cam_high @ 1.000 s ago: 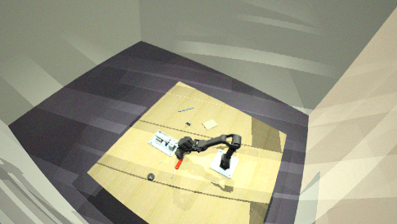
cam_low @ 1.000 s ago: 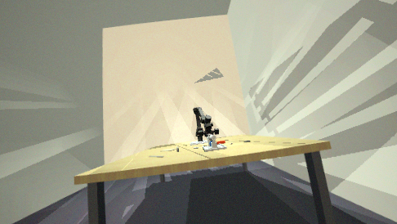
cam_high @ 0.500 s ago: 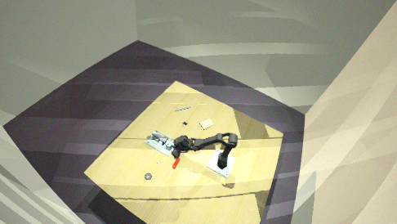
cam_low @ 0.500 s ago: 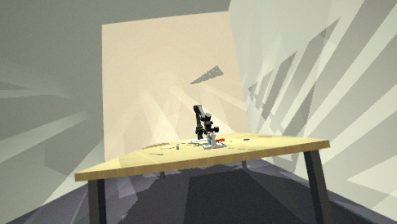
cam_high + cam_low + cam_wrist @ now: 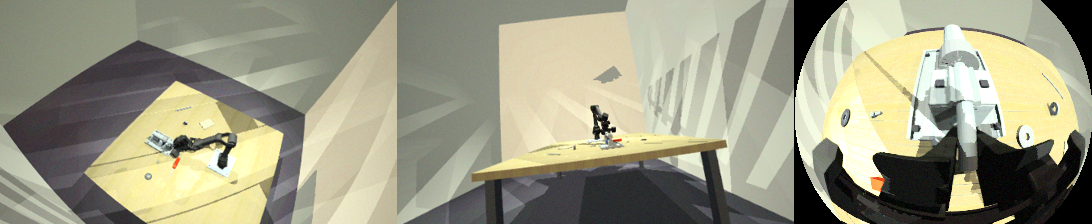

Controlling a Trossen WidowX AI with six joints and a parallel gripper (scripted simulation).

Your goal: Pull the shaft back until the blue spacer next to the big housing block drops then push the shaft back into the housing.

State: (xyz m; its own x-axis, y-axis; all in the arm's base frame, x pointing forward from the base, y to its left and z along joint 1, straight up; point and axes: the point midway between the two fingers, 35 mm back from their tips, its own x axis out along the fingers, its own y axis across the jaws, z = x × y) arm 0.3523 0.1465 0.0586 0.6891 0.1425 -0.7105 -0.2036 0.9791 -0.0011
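Right now my gripper tip is 6 cm short of the long pale shaft, 1 cm to the right of it and 2 cm below it. From my gripper tip the other things lie so: thin bar: 24 cm ahead, 38 cm to the right, 5 cm below; then blue spacer: 9 cm ahead, 2 cm to the left, 3 cm below; then paper slip: 4 cm behind, 40 cm to the right, 5 cm below.
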